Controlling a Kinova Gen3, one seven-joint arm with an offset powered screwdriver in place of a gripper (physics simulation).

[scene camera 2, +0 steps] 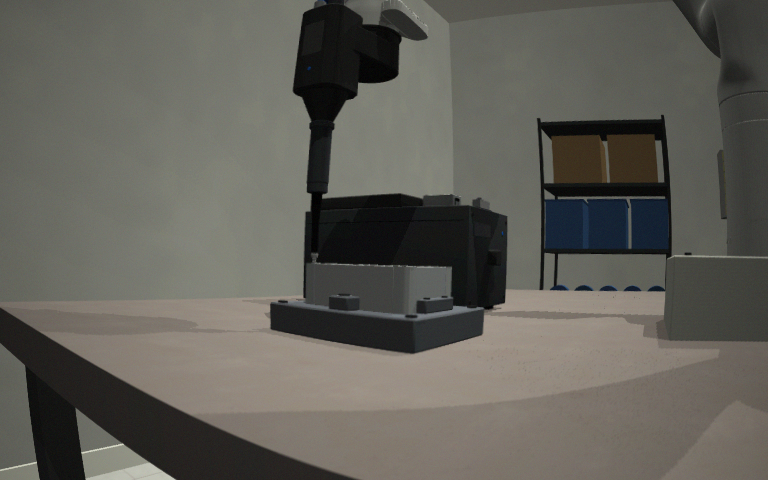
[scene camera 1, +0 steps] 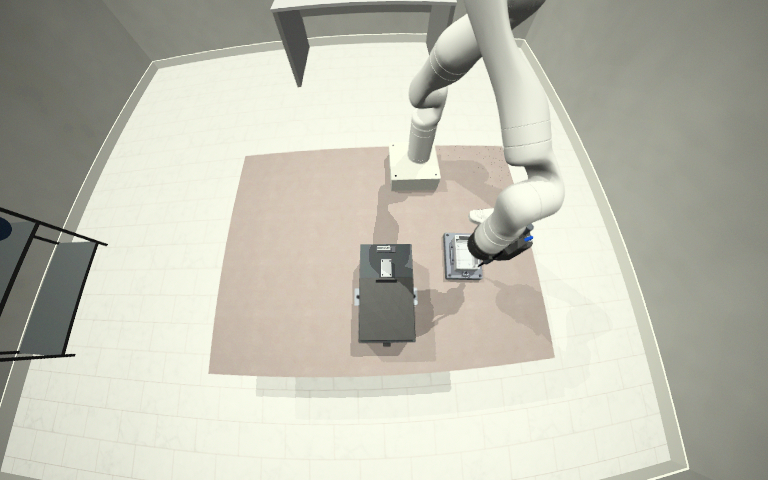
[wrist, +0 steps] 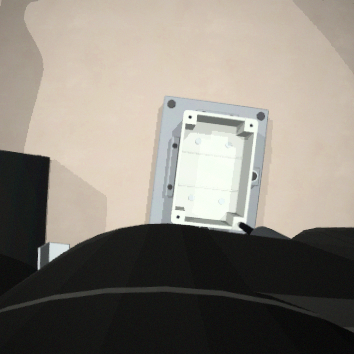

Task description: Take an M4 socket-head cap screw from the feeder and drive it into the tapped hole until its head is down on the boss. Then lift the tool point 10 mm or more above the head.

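Observation:
My screwdriver [scene camera 1: 479, 264] [scene camera 2: 314, 254] [wrist: 241, 225] stands nearly upright with its bit over one corner of the open pale box [scene camera 2: 356, 283] [wrist: 179, 175]. A small light screw [scene camera 2: 314, 258] shows at the bit's tip, between the bit and the box's top corner; its head is above the rim, not down on the boss. The tapped hole under it is hidden. In the wrist view the other three corner holes look empty. The box sits on a grey fixture plate [scene camera 1: 448, 268] [scene camera 2: 351, 328] [wrist: 159, 185]. The dark feeder [scene camera 1: 386, 311] [scene camera 2: 396, 237] [wrist: 22, 200] stands beside the fixture.
The robot's pale base block [scene camera 1: 415, 183] [scene camera 2: 716, 300] stands on the table [scene camera 1: 294, 254] [scene camera 2: 509, 367] [wrist: 100, 75], behind the feeder in scene camera 1. Low clamps [scene camera 2: 344, 302] [wrist: 172, 167] hold the box. A shelf rack [scene camera 2: 606, 188] stands by the far wall.

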